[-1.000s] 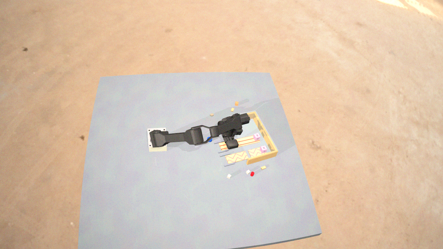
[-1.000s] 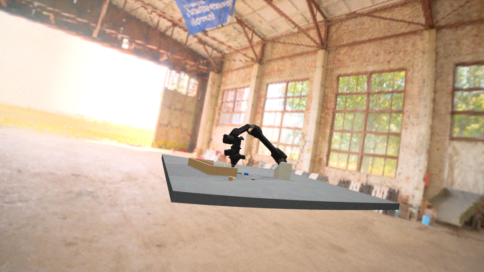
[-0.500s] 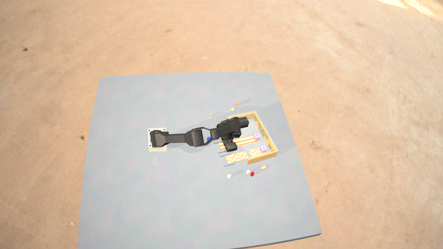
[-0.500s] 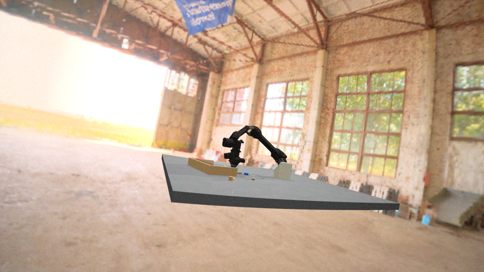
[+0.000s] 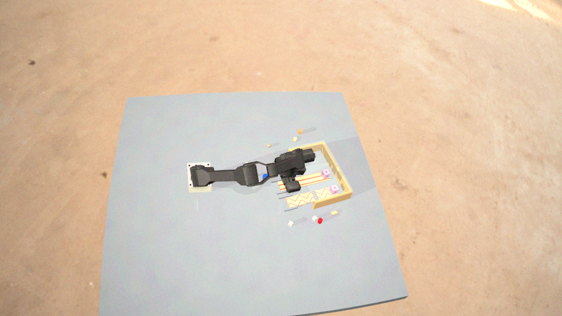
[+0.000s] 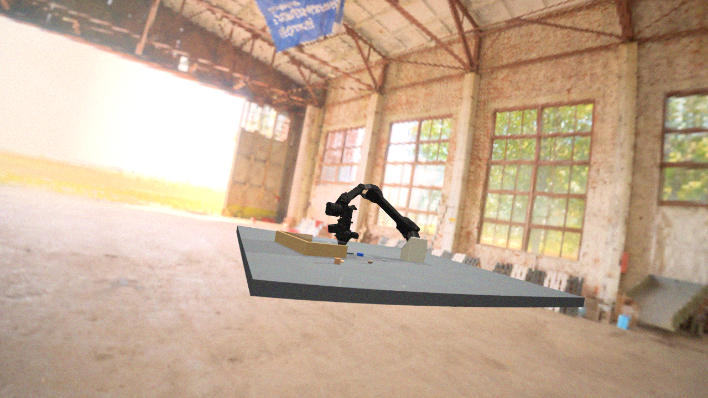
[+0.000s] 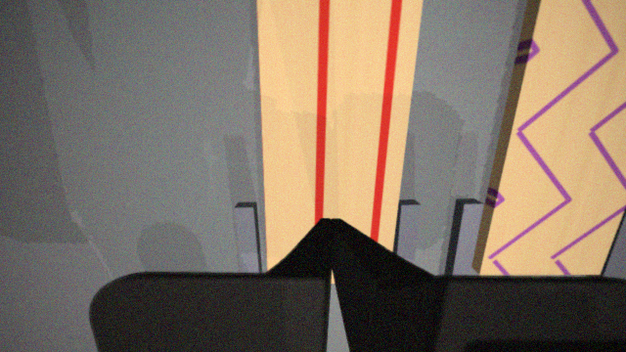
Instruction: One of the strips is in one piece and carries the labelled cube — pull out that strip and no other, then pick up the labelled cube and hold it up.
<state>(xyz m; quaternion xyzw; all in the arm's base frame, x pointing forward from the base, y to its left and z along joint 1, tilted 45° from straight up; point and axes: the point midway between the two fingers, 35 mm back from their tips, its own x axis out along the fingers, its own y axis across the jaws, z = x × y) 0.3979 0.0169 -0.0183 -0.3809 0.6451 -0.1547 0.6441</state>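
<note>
Right now the blue disc is 90 mm behind my gripper tip and 40 mm to the left of it. From my gripper tip the other things lie so: red cylinder (190 mm to the right, 150 mm ahead); then orange cube (340 mm to the left, 90 mm ahead); then zigzag strip (80 mm to the right, 70 mm ahead).
</note>
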